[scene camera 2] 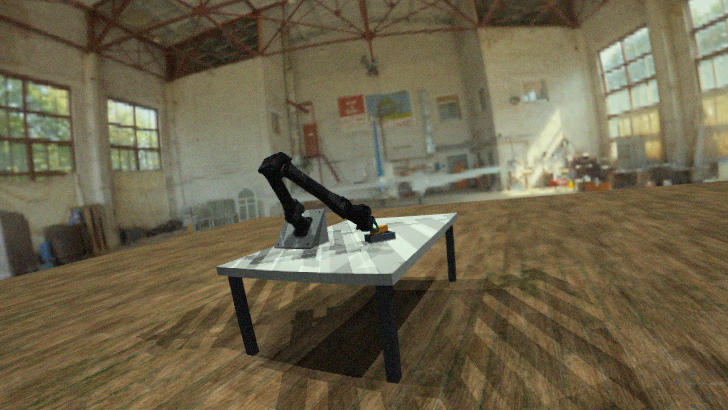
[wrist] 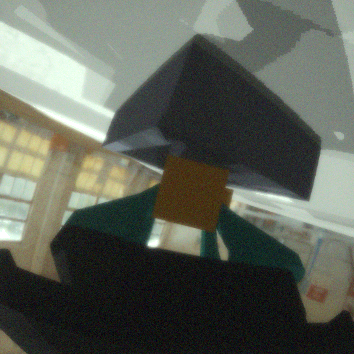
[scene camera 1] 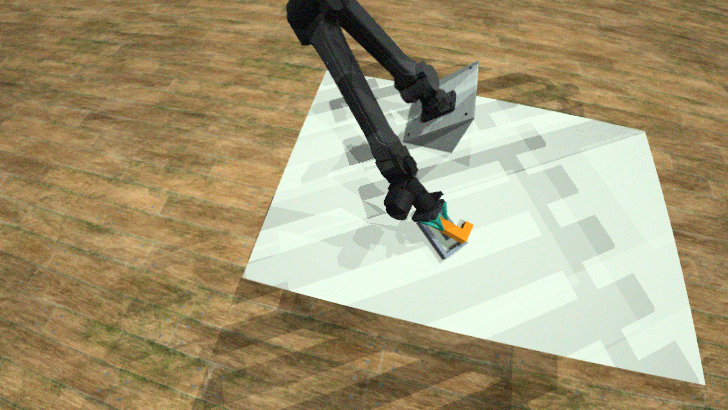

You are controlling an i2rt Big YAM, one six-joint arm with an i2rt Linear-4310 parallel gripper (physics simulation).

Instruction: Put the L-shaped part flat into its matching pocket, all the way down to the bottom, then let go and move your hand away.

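Places are measured from the arm's base along level axes (x ahead, y left, z up), in millimetres.
Pixels of known places: gripper, fingertip midpoint: (scene camera 2: 376,230) (wrist: 183,196) (scene camera 1: 444,226); arm's base at its link origin: (scene camera 2: 303,227) (scene camera 1: 439,108).
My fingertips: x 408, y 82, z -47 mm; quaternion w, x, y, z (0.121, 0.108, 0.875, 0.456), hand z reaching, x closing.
For each thing: its middle in the pictures, then the offset to it from my fingertips.
- orange L-shaped part at the middle of its body: (wrist: 202,198) (scene camera 1: 451,225) (scene camera 2: 376,229) dy +20, dx -9, dz -3 mm
- dark grey pocket block at the middle of its body: (wrist: 186,142) (scene camera 1: 441,232) (scene camera 2: 379,236) dy +4, dx +11, dz -36 mm
The orange L-shaped part (scene camera 1: 454,232) (scene camera 2: 379,229) (wrist: 191,194) is held between the teal fingers by the end of its long arm, its short leg pointing away from them. My gripper (scene camera 1: 442,223) (scene camera 2: 374,227) (wrist: 183,196) is shut on it. The dark grey pocket block (scene camera 1: 436,248) (scene camera 2: 380,237) (wrist: 235,120) lies on the table. The part is low over the block, and in scene camera 1 it covers the block's right side. In the wrist view the block's top shows at a very flat slant. Most of the pocket is hidden, and any contact cannot be told.
The white table (scene camera 1: 514,305) (scene camera 2: 326,278) carries the arm's grey slanted mount (scene camera 1: 466,94) (scene camera 2: 317,229), behind the block in scene camera 1. The black arm reaches down over the table from the mount. A wooden floor (scene camera 1: 127,178) (scene camera 2: 585,285) surrounds the table.
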